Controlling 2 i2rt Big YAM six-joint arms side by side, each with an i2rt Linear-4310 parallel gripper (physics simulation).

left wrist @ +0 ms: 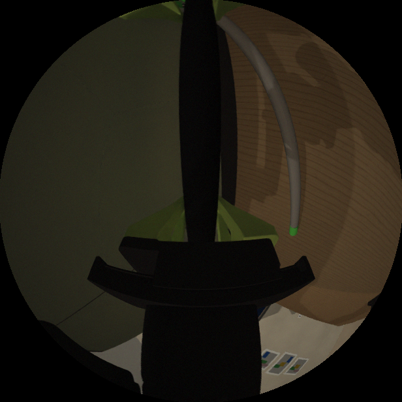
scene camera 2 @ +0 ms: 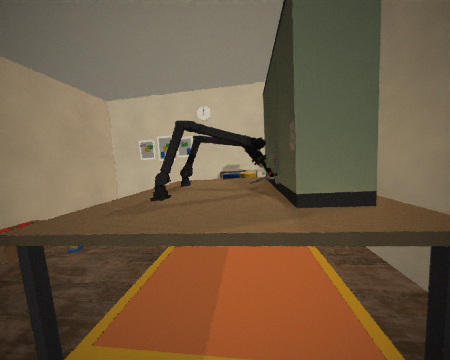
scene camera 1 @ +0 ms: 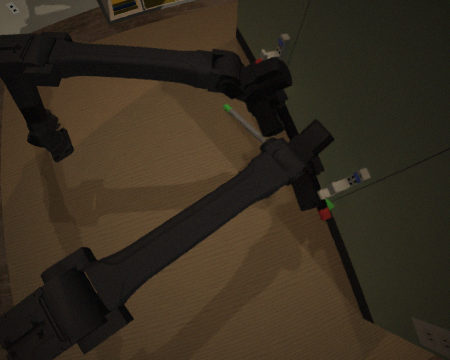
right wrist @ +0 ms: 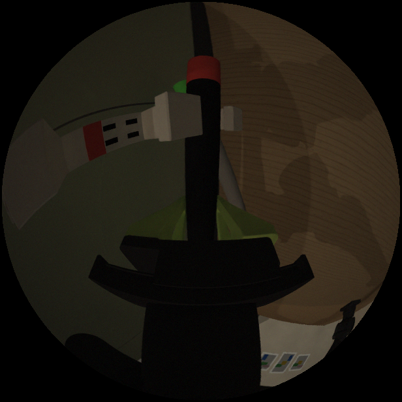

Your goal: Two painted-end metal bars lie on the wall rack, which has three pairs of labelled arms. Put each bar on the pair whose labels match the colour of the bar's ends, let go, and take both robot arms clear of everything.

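Pixels of known places: left gripper, fingertip midpoint: [scene camera 1: 280,104]; left arm's base, link origin: [scene camera 2: 186,185] [scene camera 1: 61,145]; right arm's base, link origin: [scene camera 2: 161,198] [scene camera 1: 107,310].
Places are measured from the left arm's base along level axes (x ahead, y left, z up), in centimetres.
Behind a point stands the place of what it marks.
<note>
A black bar with red ends [scene camera 1: 325,214] {x 62.8, y -71.5, z 12.8 cm} [left wrist: 200,125] [right wrist: 202,165] runs along the wall. My left gripper [left wrist: 200,200] is shut on it near one end; my right gripper [right wrist: 200,200] is shut on it towards the other. Scene camera 1 hides the fingertips. A grey bar with green ends [scene camera 1: 245,121] {x 63.0, y -32.8, z 4.2 cm} [left wrist: 281,107] [right wrist: 230,175] slants below, its left end out from the wall and its right end by the rack. In the right wrist view, the black bar crosses a white rack arm [right wrist: 72,152] with a red label, between two pale blocks. Whether it rests there I cannot tell.
White labelled rack parts [scene camera 1: 341,185] {x 65.3, y -66.8, z 24.1 cm} [scene camera 1: 271,53] {x 74.4, y -26.3, z 24.1 cm} stand out from the green wall [scene camera 1: 390,100] {x 71.2, y -59.0, z 44.1 cm} at both sides. Dark skirting [scene camera 1: 350,265] {x 64.2, y -90.2, z 4.7 cm} runs along the wall's foot above the wooden table [scene camera 1: 165,310] {x 9.1, y -71.2, z 0.0 cm}. The two forearms lie close together near the wall.
</note>
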